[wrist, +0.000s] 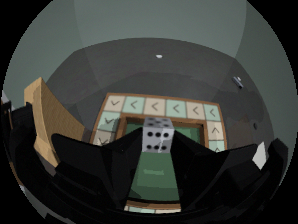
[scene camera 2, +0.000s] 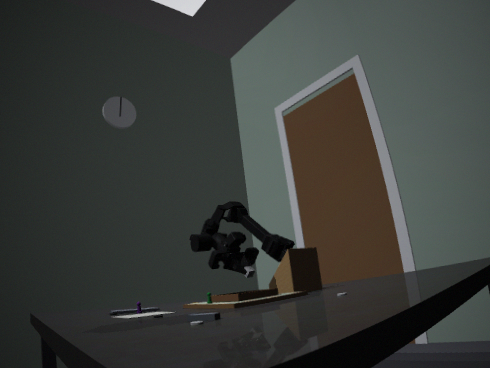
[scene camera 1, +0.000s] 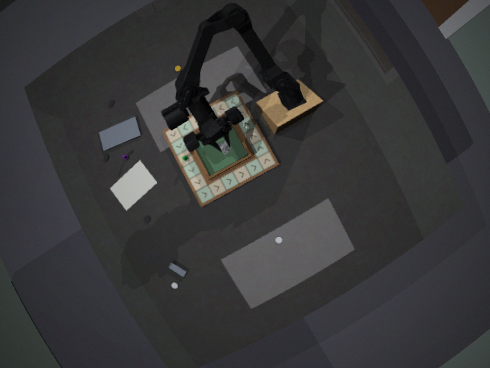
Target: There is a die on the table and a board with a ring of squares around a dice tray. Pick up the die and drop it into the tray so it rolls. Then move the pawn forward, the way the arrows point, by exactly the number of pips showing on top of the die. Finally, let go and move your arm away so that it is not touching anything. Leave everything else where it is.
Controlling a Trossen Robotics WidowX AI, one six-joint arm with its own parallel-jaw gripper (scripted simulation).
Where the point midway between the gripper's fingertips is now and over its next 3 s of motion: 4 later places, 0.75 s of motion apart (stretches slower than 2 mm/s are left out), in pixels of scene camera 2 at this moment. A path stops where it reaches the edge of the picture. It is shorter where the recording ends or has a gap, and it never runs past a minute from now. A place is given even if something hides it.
The gripper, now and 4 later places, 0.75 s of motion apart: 249, 272; 240, 258; 238, 270; 207, 284; 208, 296
